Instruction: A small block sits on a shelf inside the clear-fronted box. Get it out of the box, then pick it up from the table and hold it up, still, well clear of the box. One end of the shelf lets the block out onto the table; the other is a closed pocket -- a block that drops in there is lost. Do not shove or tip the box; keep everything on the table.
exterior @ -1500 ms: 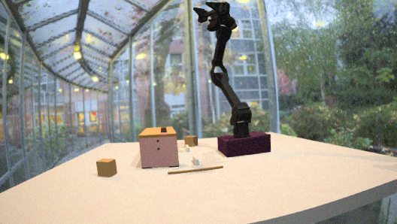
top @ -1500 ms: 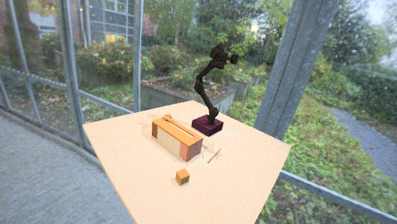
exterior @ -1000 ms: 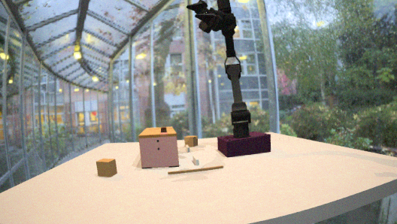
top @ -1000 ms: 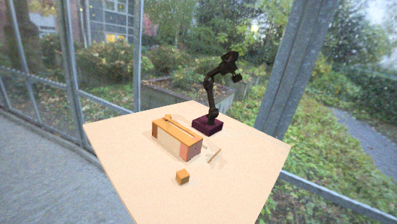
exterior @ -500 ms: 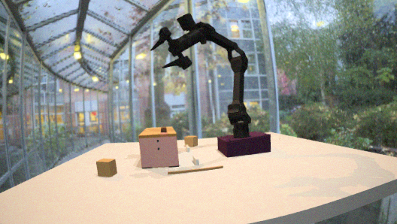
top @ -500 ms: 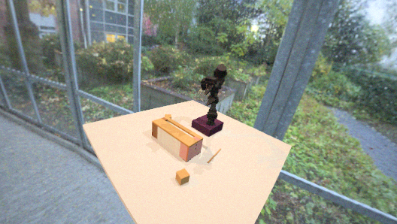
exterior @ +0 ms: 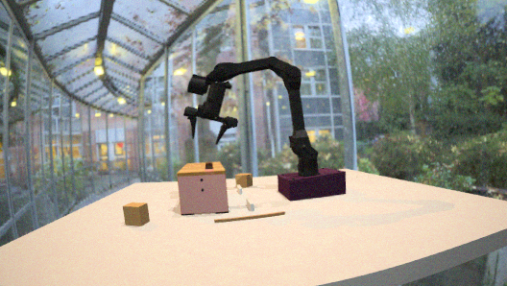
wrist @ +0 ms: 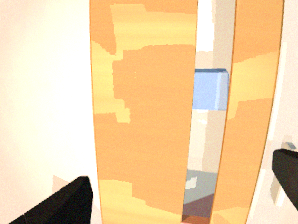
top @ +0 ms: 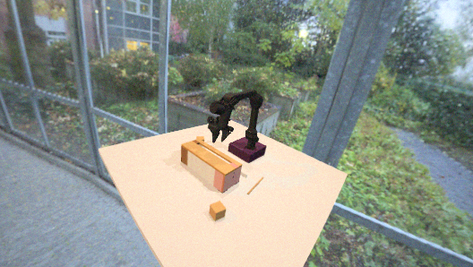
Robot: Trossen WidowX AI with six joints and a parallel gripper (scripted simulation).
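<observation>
My gripper tip is now 15 cm above the box, 4 cm to the left of it and 2 cm past it. Also, from my gripper tip: thin wooden stick 25 cm to the left, 21 cm below, 11 cm behind; blue block 13 cm below, 1 cm to the right, 1 cm behind.
</observation>
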